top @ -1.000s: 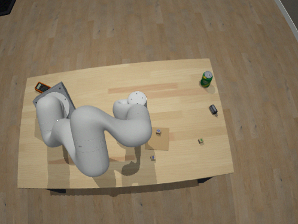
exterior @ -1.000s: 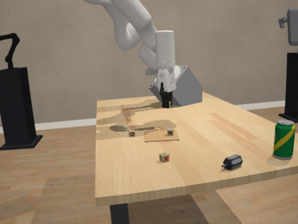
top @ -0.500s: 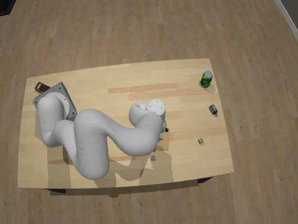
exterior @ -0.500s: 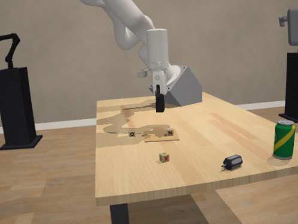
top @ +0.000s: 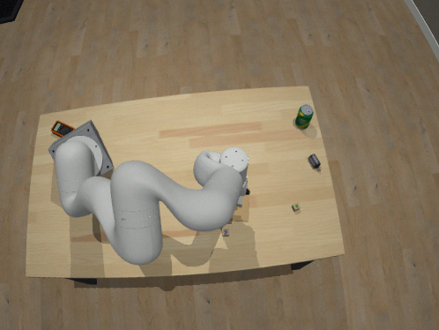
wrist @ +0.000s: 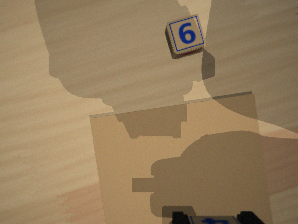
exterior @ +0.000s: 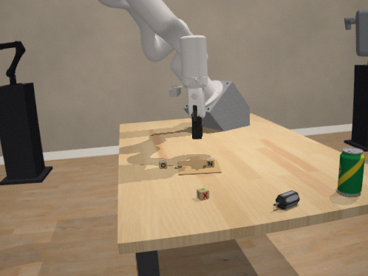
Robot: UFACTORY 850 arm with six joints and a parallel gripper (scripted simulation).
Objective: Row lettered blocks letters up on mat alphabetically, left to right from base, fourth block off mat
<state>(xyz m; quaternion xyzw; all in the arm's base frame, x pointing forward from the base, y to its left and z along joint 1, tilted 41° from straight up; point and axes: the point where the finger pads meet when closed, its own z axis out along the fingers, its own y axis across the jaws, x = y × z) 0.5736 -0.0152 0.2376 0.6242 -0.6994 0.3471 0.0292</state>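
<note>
The tan mat lies 120 mm below my hand. The rest, counted from my hand: green can: 360 mm to the left, 340 mm ahead, 60 mm below; then orange meter: 790 mm behind, 380 mm to the left, 110 mm below.
</note>
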